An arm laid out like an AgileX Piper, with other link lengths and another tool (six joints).
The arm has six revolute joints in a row. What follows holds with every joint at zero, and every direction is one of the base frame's.
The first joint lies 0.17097 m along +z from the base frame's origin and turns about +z.
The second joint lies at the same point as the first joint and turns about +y.
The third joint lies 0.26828 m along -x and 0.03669 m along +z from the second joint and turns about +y.
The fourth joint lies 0.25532 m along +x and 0.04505 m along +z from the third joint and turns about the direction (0.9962, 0, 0.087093).
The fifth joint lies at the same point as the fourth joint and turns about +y.
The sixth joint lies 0.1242 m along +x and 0.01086 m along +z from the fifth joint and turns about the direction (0.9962, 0, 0.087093).
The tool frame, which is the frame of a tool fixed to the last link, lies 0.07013 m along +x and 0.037 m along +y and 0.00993 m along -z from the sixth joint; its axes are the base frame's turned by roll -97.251, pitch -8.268 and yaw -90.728 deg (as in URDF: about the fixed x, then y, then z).
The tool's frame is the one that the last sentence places.
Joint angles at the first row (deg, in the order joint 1, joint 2, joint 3, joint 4, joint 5, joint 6):
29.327 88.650 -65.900 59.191 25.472 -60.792
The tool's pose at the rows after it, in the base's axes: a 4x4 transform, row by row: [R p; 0 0 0 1], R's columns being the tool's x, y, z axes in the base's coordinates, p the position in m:
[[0.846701, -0.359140, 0.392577, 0.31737], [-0.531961, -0.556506, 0.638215, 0.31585], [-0.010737, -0.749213, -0.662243, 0.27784], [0, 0, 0, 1]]
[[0.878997, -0.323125, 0.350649, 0.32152], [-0.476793, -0.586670, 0.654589, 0.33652], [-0.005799, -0.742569, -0.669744, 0.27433], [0, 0, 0, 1]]
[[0.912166, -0.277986, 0.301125, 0.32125], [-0.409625, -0.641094, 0.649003, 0.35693], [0.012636, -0.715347, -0.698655, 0.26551], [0, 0, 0, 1]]
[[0.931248, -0.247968, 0.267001, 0.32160], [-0.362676, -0.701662, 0.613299, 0.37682], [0.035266, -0.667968, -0.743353, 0.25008], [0, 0, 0, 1]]
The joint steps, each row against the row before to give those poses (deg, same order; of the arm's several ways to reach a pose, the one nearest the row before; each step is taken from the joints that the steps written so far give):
1.201 4.905 -5.293 0.779 2.461 -1.348
1.527 4.667 -5.466 -1.197 2.227 0.083
2.069 4.723 -5.919 -4.742 2.749 2.516
2.653 4.981 -6.048 -7.693 1.794 5.632

